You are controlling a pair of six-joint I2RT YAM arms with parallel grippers.
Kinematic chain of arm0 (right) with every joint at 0, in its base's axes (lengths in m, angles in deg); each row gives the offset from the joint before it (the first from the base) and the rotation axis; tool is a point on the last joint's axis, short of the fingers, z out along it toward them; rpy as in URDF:
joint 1: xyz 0 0 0.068 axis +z
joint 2: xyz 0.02 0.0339 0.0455 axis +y
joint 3: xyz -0.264 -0.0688 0 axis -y
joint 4: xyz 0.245 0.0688 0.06 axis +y
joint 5: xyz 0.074 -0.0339 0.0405 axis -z
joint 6: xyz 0.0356 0 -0.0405 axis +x
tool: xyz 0 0 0 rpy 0 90 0
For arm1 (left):
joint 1: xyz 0 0 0.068 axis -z
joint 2: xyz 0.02 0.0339 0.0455 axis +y
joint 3: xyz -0.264 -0.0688 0 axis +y
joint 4: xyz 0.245 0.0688 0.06 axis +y
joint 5: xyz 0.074 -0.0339 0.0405 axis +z
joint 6: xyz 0.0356 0 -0.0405 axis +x
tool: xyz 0 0 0 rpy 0 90 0
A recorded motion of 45 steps. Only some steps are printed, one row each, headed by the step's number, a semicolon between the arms.
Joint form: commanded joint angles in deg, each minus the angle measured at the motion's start. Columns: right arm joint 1, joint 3, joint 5, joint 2, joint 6, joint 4; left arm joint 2, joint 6, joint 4, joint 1, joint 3, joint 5.
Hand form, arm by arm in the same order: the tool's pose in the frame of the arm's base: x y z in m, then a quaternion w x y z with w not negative. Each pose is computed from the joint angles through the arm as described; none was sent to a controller.
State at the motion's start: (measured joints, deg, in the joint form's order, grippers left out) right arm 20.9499 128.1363 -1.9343 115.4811 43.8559 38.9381; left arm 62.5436 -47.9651 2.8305 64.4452 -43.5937 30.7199
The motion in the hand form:
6: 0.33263 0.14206 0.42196 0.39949 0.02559 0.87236 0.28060; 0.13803 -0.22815 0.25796 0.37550 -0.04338 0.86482 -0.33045
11: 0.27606 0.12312 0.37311 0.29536 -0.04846 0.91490 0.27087; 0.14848 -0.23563 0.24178 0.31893 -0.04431 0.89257 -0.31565
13: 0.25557 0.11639 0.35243 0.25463 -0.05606 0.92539 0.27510; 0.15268 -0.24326 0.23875 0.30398 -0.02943 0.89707 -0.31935
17: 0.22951 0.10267 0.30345 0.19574 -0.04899 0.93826 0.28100; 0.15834 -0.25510 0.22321 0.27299 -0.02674 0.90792 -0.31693
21: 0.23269 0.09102 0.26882 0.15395 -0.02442 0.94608 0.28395; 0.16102 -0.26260 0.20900 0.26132 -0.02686 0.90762 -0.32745
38: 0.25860 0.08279 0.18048 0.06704 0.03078 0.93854 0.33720; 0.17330 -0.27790 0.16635 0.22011 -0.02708 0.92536 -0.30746
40: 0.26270 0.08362 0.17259 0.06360 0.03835 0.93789 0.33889; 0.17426 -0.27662 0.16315 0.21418 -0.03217 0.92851 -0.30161
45: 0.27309 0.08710 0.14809 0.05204 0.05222 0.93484 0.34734; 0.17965 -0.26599 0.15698 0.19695 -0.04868 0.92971 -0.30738
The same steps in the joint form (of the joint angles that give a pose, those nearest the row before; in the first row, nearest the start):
6: 1.24 -23.67 -7.60 -21.37 -13.01 3.46; 6.87 -8.19 5.04 -3.04 -1.64 -10.99
11: 1.11 -42.30 -15.09 -33.09 -20.80 9.74; 11.53 -10.38 7.96 -4.87 -3.25 -16.60
13: 1.12 -49.25 -17.51 -37.16 -21.52 11.31; 13.85 -9.49 7.47 -5.12 -4.48 -19.07
17: -0.01 -63.24 -20.95 -42.94 -21.85 9.60; 18.41 -10.61 6.25 -5.23 -5.30 -21.90
21: -3.13 -69.22 -23.77 -41.65 -22.34 7.58; 21.34 -11.41 2.03 -5.12 -4.29 -23.42
38: -7.54 -79.00 -33.35 -29.22 -20.04 -6.76; 30.98 -12.24 -2.51 -5.96 -4.55 -26.69
40: -7.59 -79.33 -33.53 -27.47 -19.15 -8.78; 31.39 -12.69 -1.97 -6.24 -4.49 -26.89
45: -7.50 -80.25 -34.60 -22.08 -17.22 -14.82; 31.02 -13.66 -3.01 -8.35 -2.60 -29.54

